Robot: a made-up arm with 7 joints. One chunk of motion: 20 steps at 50 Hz.
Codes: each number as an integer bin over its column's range. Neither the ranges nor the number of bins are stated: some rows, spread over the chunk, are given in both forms.
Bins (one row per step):
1: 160 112 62 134 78 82 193
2: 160 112 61 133 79 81 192
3: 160 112 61 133 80 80 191
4: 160 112 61 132 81 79 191
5: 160 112 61 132 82 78 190
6: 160 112 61 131 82 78 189
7: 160 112 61 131 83 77 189
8: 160 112 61 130 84 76 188
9: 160 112 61 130 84 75 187
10: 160 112 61 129 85 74 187
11: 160 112 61 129 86 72 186
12: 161 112 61 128 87 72 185
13: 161 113 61 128 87 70 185
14: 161 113 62 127 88 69 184
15: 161 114 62 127 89 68 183
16: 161 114 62 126 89 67 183
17: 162 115 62 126 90 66 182
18: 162 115 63 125 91 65 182
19: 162 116 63 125 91 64 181
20: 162 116 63 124 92 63 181
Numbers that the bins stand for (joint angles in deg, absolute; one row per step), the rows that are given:
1: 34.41 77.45 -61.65 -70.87 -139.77 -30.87 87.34
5: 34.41 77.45 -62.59 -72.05 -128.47 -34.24 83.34
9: 34.41 77.45 -62.59 -73.23 -122.83 -36.77 79.34
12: 35.47 77.45 -62.59 -74.41 -114.36 -39.30 76.67
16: 35.47 78.88 -61.65 -75.60 -108.71 -43.51 74.00
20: 36.53 80.32 -60.71 -76.78 -100.24 -46.89 71.34
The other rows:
2: 34.41 77.45 -62.59 -71.46 -136.94 -31.71 86.01
3: 34.41 77.45 -62.59 -71.46 -134.12 -32.55 84.67
4: 34.41 77.45 -62.59 -72.05 -131.30 -33.40 84.67
6: 34.41 77.45 -62.59 -72.64 -128.47 -34.24 82.00
7: 34.41 77.45 -62.59 -72.64 -125.65 -35.08 82.00
8: 34.41 77.45 -62.59 -73.23 -122.83 -35.93 80.67
10: 34.41 77.45 -62.59 -73.82 -120.00 -37.61 79.34
11: 34.41 77.45 -62.59 -73.82 -117.18 -39.30 78.00
13: 35.47 78.17 -62.59 -74.41 -114.36 -40.98 76.67
14: 35.47 78.17 -61.65 -75.01 -111.53 -41.83 75.34
15: 35.47 78.88 -61.65 -75.01 -108.71 -42.67 74.00
17: 36.53 79.60 -61.65 -75.60 -105.89 -44.36 72.67
18: 36.53 79.60 -60.71 -76.19 -103.06 -45.20 72.67
19: 36.53 80.32 -60.71 -76.19 -103.06 -46.04 71.34

